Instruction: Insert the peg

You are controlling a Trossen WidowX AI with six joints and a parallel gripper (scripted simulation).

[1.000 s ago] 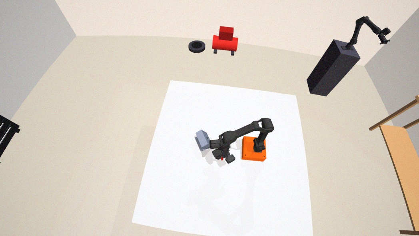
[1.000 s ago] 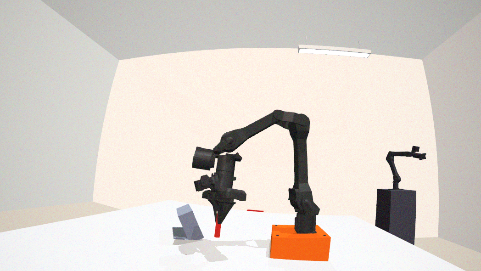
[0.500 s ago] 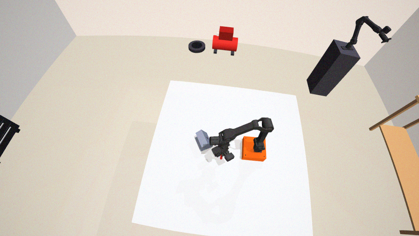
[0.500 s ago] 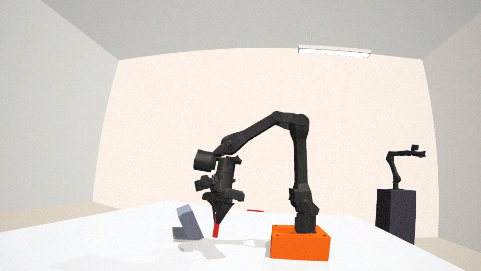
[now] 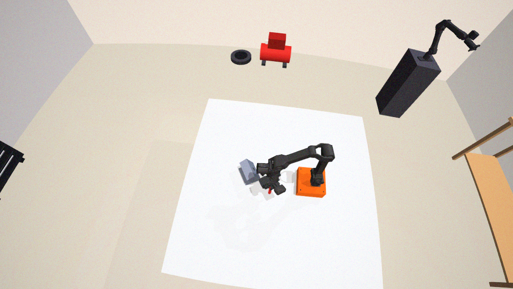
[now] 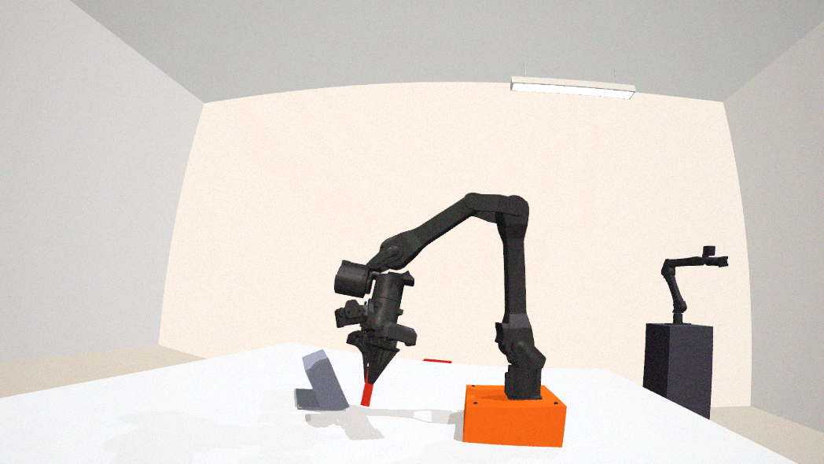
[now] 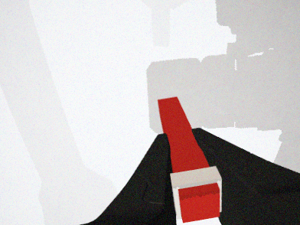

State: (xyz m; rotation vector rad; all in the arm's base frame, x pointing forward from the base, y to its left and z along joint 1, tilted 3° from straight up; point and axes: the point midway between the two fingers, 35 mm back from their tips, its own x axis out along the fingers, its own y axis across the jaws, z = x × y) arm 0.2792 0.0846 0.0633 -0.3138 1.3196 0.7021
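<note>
Now: gripper tip 14 cm short of the panel, 12 cm to the left of it and 5 cm above it. Also, from my gripper tip: peg (2 cm above, 1 cm to the right).
</note>
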